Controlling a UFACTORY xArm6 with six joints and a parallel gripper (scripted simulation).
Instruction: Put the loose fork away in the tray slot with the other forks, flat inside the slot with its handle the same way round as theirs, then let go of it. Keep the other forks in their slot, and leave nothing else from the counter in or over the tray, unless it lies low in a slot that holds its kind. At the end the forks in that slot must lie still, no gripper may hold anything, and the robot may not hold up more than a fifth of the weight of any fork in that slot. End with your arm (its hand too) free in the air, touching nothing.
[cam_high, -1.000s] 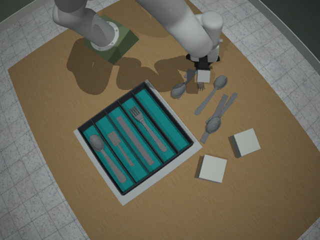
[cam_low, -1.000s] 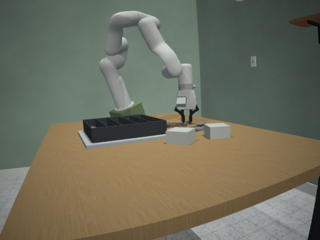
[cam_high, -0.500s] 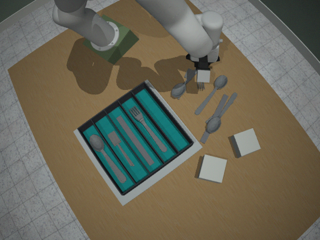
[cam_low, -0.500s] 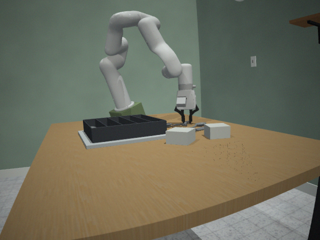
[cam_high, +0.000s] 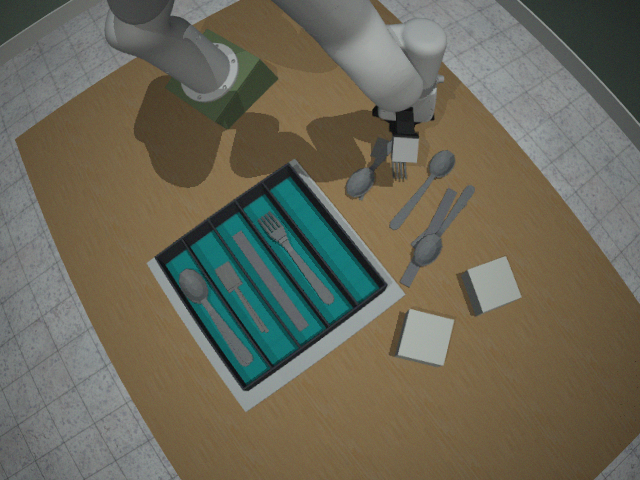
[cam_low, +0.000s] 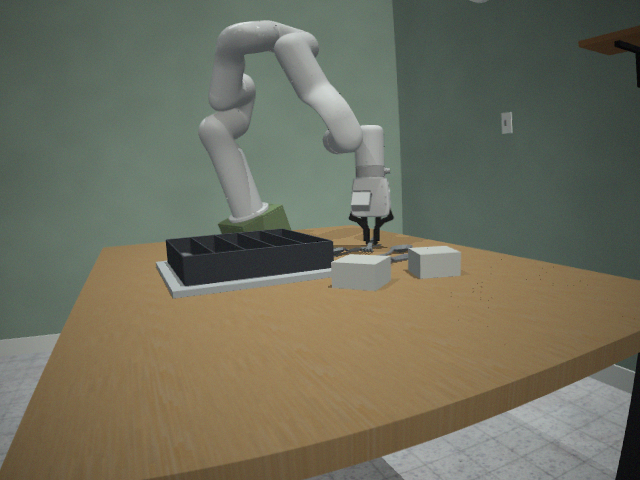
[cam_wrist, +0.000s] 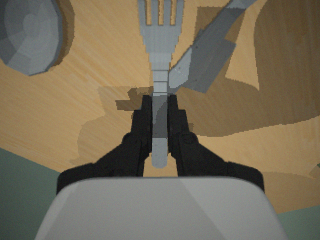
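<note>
Right now the tray is 5 cm ahead of my hand, 38 cm to the right of it and 2 cm above it.
</note>
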